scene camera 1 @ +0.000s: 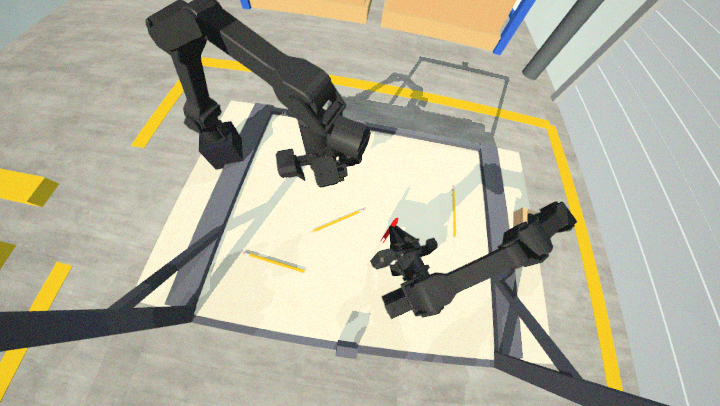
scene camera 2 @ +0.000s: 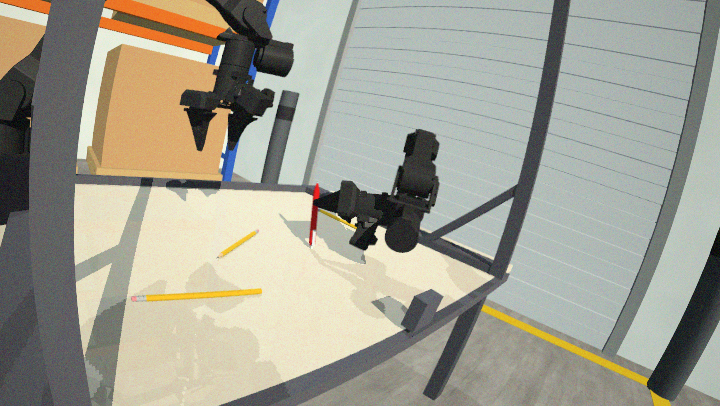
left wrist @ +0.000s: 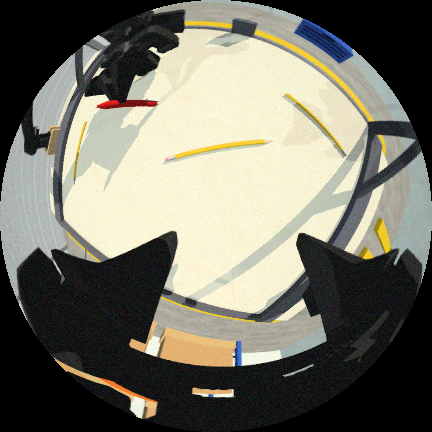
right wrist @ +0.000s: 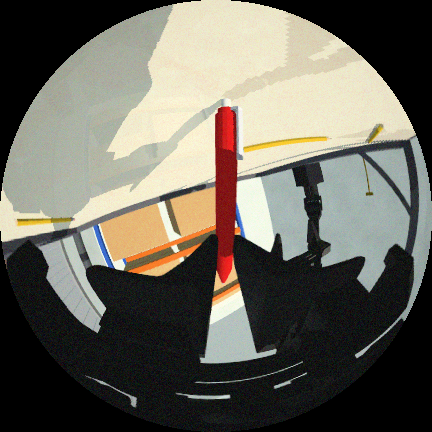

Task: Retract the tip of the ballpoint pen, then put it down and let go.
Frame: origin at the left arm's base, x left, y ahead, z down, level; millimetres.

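Seen in the pictures: left gripper, fingertip midpoint: (scene camera 2: 215, 150) (left wrist: 240, 238) (right wrist: 294, 225); right gripper, fingertip midpoint: (scene camera 1: 391, 225) (scene camera 2: 314, 203) (left wrist: 119, 104) (right wrist: 224, 240); left arm's base, origin of the base link: (scene camera 1: 215, 135) (scene camera 2: 6, 153); right arm's base, origin of the base link: (left wrist: 47, 139).
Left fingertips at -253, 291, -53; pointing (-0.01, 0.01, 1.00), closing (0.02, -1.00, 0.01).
Pixels of each thing's middle, then the offset from my left fingertips to it, as dx, dy, dz.
- red ballpoint pen, body centre: (right wrist: 227, 208) (left wrist: 131, 102) (scene camera 2: 314, 215) (scene camera 1: 388, 231) -165, +150, +94
- right there, body centre: (right wrist: 50, 220) (scene camera 2: 338, 219) (left wrist: 76, 153) (scene camera 1: 454, 210) -140, +416, +156
- grey block, body centre: (scene camera 2: 422, 310) (scene camera 1: 346, 349) -421, -42, +128
The red ballpoint pen (scene camera 1: 386, 234) (scene camera 2: 314, 217) (left wrist: 137, 103) (right wrist: 226, 145) is nearly upright in scene camera 2, with its pointed red end up and its white button and clip end down. The button meets its shadow at or just above the table; I cannot tell whether it touches. No separate writing point shows beyond the red cone. My right gripper (scene camera 1: 392, 226) (scene camera 2: 316, 202) (left wrist: 119, 104) (right wrist: 224, 240) is shut on the pen near its pointed end, coming from the side. My left gripper (scene camera 2: 216, 149) (left wrist: 240, 238) is open and empty, high above the table, pointing down, away from the pen.
Three yellow pencils lie on the table: one near the middle (scene camera 1: 338, 219) (scene camera 2: 238, 244) (left wrist: 220, 146), one at the lower left in scene camera 1 (scene camera 1: 274, 261) (scene camera 2: 201, 294), one at the right there (scene camera 1: 454, 211). A grey block (scene camera 1: 346, 349) (scene camera 2: 421, 311) sits at the table's edge.
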